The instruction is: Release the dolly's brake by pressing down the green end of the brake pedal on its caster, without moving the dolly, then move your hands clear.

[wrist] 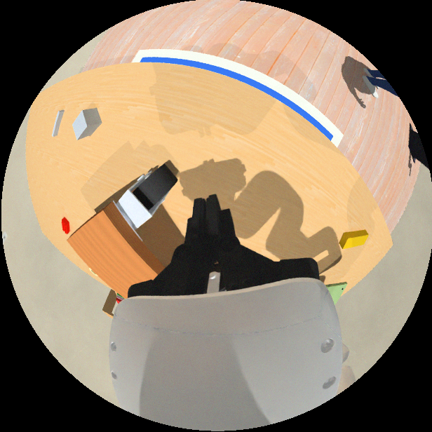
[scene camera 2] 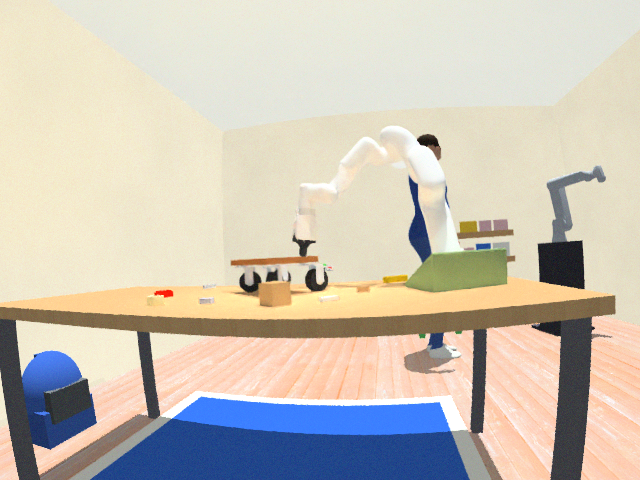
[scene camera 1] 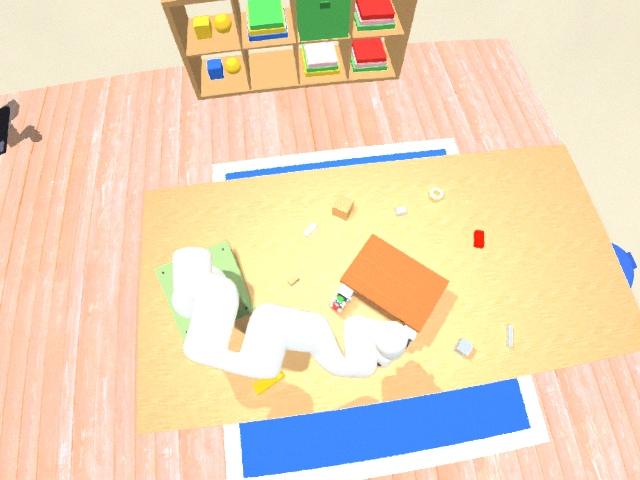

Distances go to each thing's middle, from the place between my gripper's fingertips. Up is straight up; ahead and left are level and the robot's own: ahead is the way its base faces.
I see my gripper 20 cm to the right of the dolly (scene camera 1: 401, 286), 8 cm short of it and 7 cm above it. From my hand the other things lie so: wooden cube (scene camera 2: 271, 294): 56 cm to the left, 10 cm below, 5 cm ahead.
